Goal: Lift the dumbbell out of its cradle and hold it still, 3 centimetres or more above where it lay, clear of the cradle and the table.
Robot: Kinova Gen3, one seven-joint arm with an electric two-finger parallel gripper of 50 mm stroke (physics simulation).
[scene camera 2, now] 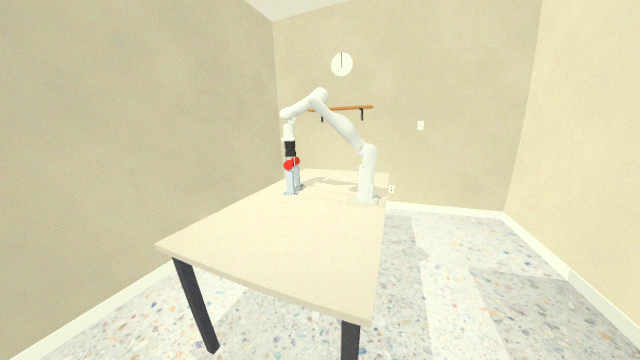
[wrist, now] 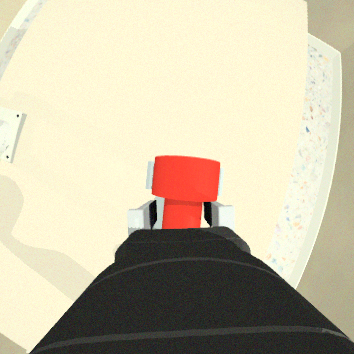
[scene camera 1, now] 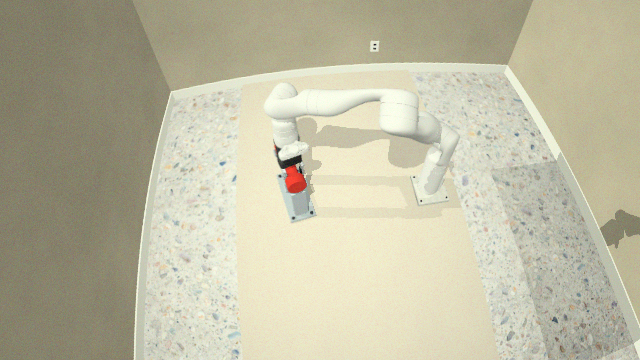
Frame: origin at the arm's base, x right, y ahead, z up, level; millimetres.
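Seen in the pictures: gripper, fingertip midpoint: (scene camera 2: pixel 290 166) (wrist: pixel 179 208) (scene camera 1: pixel 294 177); arm's base, origin of the base link: (scene camera 2: pixel 365 196) (wrist: pixel 1 136) (scene camera 1: pixel 427 185).
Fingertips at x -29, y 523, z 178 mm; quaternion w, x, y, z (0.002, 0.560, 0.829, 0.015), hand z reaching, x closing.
Observation:
Offsets run from my fingertips to a thing's top centre. Level surfaces: height alone.
The red dumbbell @[dy +13, dx +42, dz +46 mm] (scene camera 1: pixel 296 182) (scene camera 2: pixel 288 165) (wrist: pixel 186 178) rests on top of the pale blue-grey cradle @[dy +13, dx +42, dz +6 mm] (scene camera 1: pixel 300 204) (scene camera 2: pixel 289 182) (wrist: pixel 150 175), near the table's far left part in scene camera 2. My gripper (scene camera 1: pixel 294 171) (scene camera 2: pixel 291 158) (wrist: pixel 179 208) points down at the dumbbell and is open. In the wrist view its fingers stand on either side of the red handle, with a gap at each side, just behind the near head. The black gripper body hides the rest of the handle and the other head in the wrist view.
The cradle stands on the cream table @[dz -192 mm] (scene camera 1: pixel 370 265) (scene camera 2: pixel 285 230) (wrist: pixel 210 80). The arm's white base plate (scene camera 1: pixel 431 199) (scene camera 2: pixel 365 200) (wrist: pixel 19 131) is bolted to the same table, to the right of the cradle in both scene views. A wall shelf (scene camera 2: pixel 345 108) hangs behind the arm.

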